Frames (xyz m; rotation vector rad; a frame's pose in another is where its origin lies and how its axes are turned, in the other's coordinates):
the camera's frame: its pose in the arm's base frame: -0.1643 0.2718 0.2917 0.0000 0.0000 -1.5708
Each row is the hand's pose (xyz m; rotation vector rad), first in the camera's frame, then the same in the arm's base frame.
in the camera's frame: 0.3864 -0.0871 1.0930 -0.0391 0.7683 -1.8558
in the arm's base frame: -0.2514 -0.1146 1.3847 -0.6148 -0.6807 2.6415
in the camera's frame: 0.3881 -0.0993 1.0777 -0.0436 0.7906 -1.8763
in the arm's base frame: -0.2636 -0.1163 1.3694 -0.6227 -0.6954 2.6108
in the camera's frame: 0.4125 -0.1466 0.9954 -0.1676 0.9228 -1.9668
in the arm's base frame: -0.3109 -0.1407 1.2871 -0.5950 -0.8591 2.4463
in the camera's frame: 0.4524 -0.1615 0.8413 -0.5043 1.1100 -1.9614
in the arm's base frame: -0.3258 -0.1806 1.1330 -0.4587 -1.2224 2.2580
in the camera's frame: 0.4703 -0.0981 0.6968 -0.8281 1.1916 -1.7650
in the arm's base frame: -0.2624 -0.1985 0.9885 -0.2856 -1.5866 2.2062
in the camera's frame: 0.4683 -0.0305 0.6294 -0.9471 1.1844 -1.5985
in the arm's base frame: -0.1948 -0.1965 0.9211 -0.1965 -1.7649 2.2482
